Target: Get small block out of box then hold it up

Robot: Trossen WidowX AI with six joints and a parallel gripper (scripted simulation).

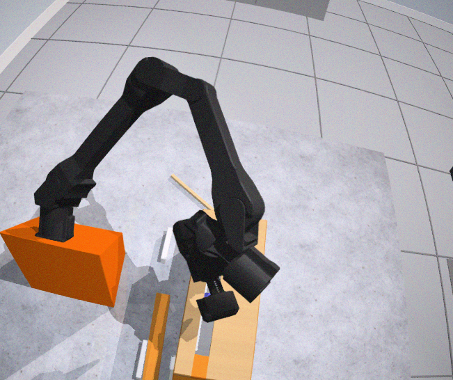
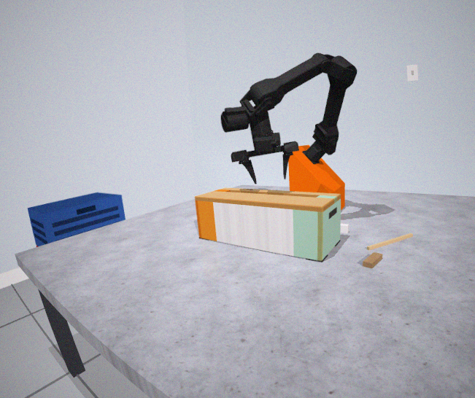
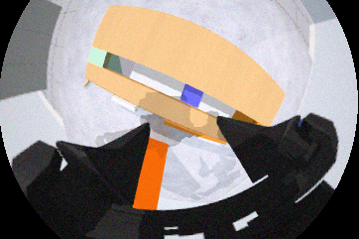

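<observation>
The blue block is 20 mm ahead of my gripper tip, 10 mm to the right of it and 70 mm below it. Round my gripper tip: tan box: 10 mm ahead, 10 mm to the left, 100 mm below; then thin wooden stick: 40 mm behind, 330 mm to the left, 150 mm below.
</observation>
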